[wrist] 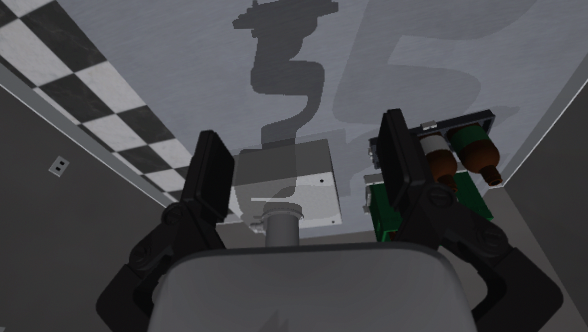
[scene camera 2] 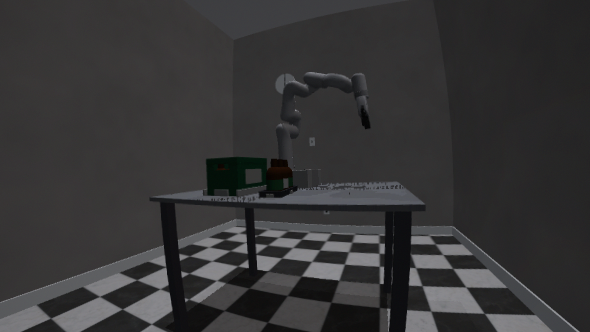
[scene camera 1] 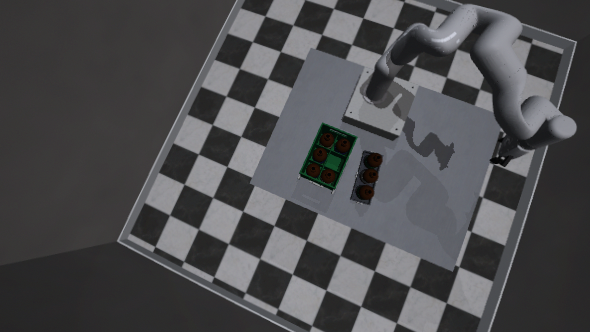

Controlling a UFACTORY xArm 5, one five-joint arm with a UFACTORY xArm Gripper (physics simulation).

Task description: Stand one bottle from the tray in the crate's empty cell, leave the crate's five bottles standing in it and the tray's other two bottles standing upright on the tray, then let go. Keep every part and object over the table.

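Places are measured from the arm's base along level axes (x ahead, y left, z up), in centimetres.
Where they show: gripper, fingertip midpoint: (wrist: 299, 136) (scene camera 2: 366, 127) (scene camera 1: 497, 151); arm's base, origin of the base link: (wrist: 282, 217) (scene camera 1: 374, 93).
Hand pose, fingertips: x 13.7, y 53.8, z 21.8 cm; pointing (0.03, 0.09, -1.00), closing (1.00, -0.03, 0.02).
Observation:
Things, the pixels of their top centre, and the offset from my fingertips. Level surfaces: height alone.
- green crate, middle of its top: (wrist: 429, 237) (scene camera 1: 328, 154) (scene camera 2: 238, 158) dz -14.2, dx +28.0, dy -61.3 cm
- dark tray, middle of its top: (wrist: 429, 145) (scene camera 2: 280, 188) (scene camera 1: 367, 177) dz -29.1, dx +27.1, dy -38.1 cm
- grey table, its level: dz -31.7 cm
The green crate (scene camera 1: 345, 162) (scene camera 2: 225, 176) (wrist: 384, 206) stands upright with five brown bottles in it. Its empty cell (scene camera 1: 333, 161) is the middle one on the side facing the tray. The dark tray (scene camera 1: 355, 196) (scene camera 2: 271, 193) (wrist: 455, 121) lies beside the crate and holds three upright brown bottles (scene camera 1: 370, 175) (scene camera 2: 279, 173) (wrist: 480, 152). In the wrist view, my right finger hides part of the tray and crate. My gripper (scene camera 1: 500, 156) (scene camera 2: 366, 124) (wrist: 299, 136) is open and empty, high up and well to the right of the tray, pointing downward at a tilt.
The robot's base plate (scene camera 1: 372, 120) (wrist: 315, 200) stands behind the crate and tray. The grey table (scene camera 1: 425, 215) (scene camera 2: 350, 199) (wrist: 200, 75) carries arm shadows on its right part. Its right edge (scene camera 1: 487, 187) lies near the gripper in scene camera 1.

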